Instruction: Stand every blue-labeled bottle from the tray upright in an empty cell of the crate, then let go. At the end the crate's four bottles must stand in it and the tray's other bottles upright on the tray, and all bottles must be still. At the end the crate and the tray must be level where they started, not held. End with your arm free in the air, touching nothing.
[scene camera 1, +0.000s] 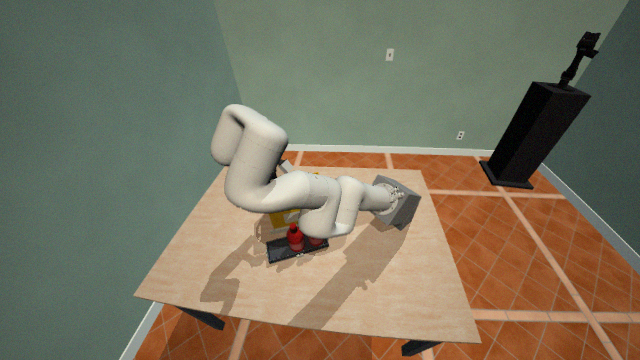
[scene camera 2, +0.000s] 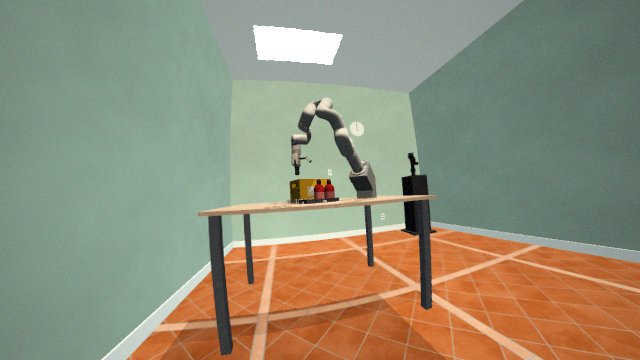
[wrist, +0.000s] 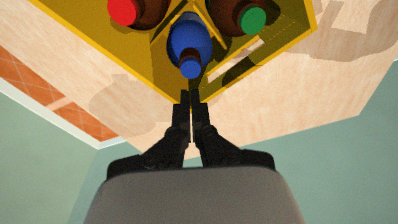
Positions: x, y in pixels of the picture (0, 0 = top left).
Scene:
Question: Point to a crate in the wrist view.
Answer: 136, 51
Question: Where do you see a blue-labeled bottle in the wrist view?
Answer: At 189, 43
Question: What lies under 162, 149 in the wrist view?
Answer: The gripper.

